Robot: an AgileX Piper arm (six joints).
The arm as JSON. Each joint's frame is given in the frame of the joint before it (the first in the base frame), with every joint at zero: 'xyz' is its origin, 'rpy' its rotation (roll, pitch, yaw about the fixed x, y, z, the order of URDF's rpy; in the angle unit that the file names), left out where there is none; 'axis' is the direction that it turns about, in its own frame. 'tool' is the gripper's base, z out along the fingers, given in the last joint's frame.
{
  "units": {
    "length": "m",
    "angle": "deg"
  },
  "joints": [
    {
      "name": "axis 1",
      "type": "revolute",
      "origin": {
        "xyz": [
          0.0,
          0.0,
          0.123
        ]
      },
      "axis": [
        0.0,
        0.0,
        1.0
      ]
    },
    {
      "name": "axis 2",
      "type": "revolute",
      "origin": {
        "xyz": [
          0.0,
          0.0,
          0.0
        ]
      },
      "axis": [
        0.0,
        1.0,
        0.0
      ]
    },
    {
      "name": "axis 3",
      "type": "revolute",
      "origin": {
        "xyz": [
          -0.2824,
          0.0,
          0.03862
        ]
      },
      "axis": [
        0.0,
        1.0,
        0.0
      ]
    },
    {
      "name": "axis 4",
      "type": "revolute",
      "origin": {
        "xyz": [
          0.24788,
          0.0,
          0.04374
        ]
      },
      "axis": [
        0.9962,
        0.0,
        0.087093
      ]
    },
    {
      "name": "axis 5",
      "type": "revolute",
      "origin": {
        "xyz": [
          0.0,
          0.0,
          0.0
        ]
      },
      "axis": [
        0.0,
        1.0,
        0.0
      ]
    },
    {
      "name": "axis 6",
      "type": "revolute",
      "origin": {
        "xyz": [
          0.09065,
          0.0,
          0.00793
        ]
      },
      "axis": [
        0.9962,
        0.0,
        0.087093
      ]
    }
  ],
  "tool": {
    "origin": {
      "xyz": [
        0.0,
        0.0,
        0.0
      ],
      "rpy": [
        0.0,
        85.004,
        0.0
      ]
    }
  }
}
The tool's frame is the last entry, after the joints.
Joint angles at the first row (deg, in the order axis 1, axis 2, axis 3, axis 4, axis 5, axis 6):
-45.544, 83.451, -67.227, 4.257, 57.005, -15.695
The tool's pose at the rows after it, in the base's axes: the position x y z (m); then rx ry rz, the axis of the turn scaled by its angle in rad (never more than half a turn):
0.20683, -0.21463, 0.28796, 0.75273, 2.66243, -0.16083
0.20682, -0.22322, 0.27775, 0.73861, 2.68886, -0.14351
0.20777, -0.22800, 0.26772, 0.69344, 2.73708, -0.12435
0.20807, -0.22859, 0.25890, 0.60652, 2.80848, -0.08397
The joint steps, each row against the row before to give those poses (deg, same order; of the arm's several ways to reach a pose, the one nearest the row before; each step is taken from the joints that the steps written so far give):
-2.198, 1.870, 0.000, 2.440, -1.472, -3.225
-1.269, 2.007, 0.000, 0.767, -0.392, -2.574
-0.489, 1.840, 0.000, 0.126, 0.438, -2.904
-0.128, 1.488, -0.001, 0.232, 1.990, -4.246

